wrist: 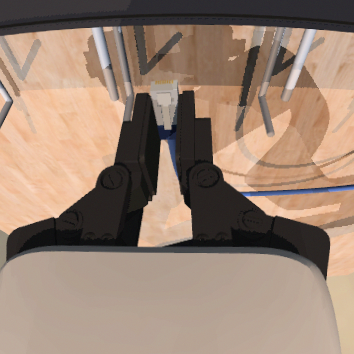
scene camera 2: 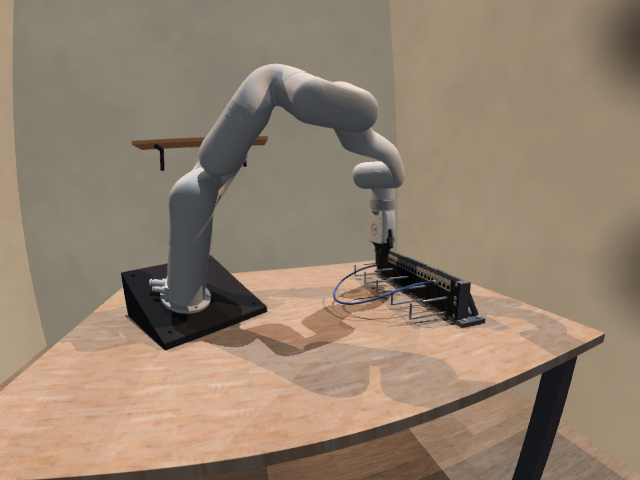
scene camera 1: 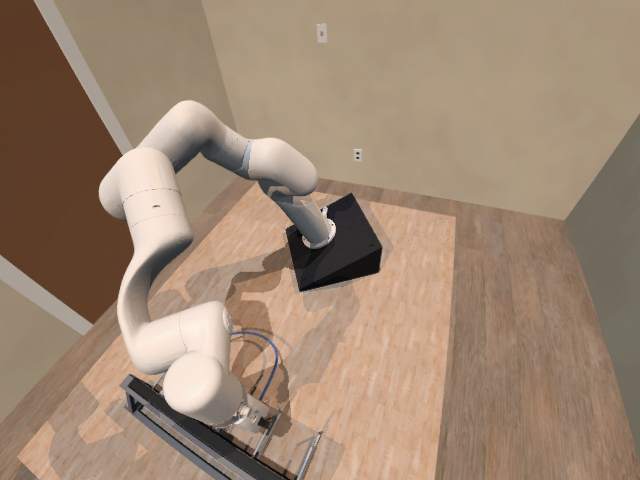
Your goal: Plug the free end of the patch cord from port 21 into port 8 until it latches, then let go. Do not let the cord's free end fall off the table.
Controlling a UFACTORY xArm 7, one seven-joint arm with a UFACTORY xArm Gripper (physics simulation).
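Where they show: gripper, fingertip midpoint: (wrist: 168, 113) (scene camera 2: 381, 265); arm's base, origin of the base link: (scene camera 2: 185, 297) (scene camera 1: 319, 233).
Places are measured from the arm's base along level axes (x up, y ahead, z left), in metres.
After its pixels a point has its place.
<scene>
My gripper (wrist: 168, 113) @[z 0.015, x 0.017, y 0.576 m] (scene camera 2: 381, 263) @[z 0.015, x 0.017, y 0.576 m] is shut on the clear plug (wrist: 164, 97) @[z 0.013, x 0.024, y 0.592 m] at the cord's free end, its gold contacts pointing toward the patch panel. The plug is apart from the panel's dark edge (wrist: 175, 11) @[z 0.000, x 0.038, y 0.634 m] in the wrist view. The blue patch cord (scene camera 1: 276, 356) @[z 0.008, x -0.012, y 0.429 m] (scene camera 2: 341, 302) @[z -0.100, x -0.032, y 0.379 m] (wrist: 300, 191) @[z -0.097, x -0.033, y 0.383 m] loops from the gripper to a port near the panel's near end in scene camera 2. The patch panel (scene camera 1: 175, 419) @[z -0.134, x 0.038, y 0.626 m] (scene camera 2: 463, 294) @[z -0.304, x 0.013, y 0.591 m] stands on the table; the gripper is close in front of its far part in scene camera 2. Port numbers are not readable, so port 8 cannot be told apart.
Metal cable-support rods (scene camera 1: 310, 454) @[z 0.145, x -0.043, y 0.599 m] (scene camera 2: 410, 311) @[z -0.242, x -0.027, y 0.487 m] (wrist: 105, 65) @[z 0.045, x -0.005, y 0.594 m] stick out from the panel toward the arm's base, with rods on both sides of the plug in the wrist view. The black base block (scene camera 1: 356, 227) @[z 0.127, x 0.046, y -0.008 m] (scene camera 2: 227, 315) @[z -0.055, x -0.039, y 0.098 m] stands on the wooden table (scene camera 1: 403, 320) @[z 0.309, x -0.061, y 0.231 m] (scene camera 2: 155, 403) @[z -0.326, x -0.061, y -0.043 m].
</scene>
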